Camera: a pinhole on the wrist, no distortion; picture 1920 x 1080 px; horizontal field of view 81.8 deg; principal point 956.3 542.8 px. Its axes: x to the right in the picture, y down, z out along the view. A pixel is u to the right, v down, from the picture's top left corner.
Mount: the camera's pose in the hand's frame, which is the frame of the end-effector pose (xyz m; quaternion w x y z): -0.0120 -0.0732 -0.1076 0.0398 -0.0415 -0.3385 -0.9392
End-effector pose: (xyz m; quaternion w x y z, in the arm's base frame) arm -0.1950 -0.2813 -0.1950 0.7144 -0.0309 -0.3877 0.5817
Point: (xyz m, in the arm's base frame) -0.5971 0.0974 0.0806
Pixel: 81 536
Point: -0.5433 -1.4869 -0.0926
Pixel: outside the picture
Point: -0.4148 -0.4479 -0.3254
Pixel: 1687 245
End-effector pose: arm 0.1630 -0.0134 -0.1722 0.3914 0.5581 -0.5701 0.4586
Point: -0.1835 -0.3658 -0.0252
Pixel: 471 442
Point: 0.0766 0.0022 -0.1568
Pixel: 775 105
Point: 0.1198 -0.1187 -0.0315
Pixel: 71 762
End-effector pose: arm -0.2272 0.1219 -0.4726 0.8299 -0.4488 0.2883 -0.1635
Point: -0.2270 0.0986 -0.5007
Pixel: 681 446
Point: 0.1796 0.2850 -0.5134
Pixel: 463 899
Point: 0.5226 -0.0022 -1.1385
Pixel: outside the picture
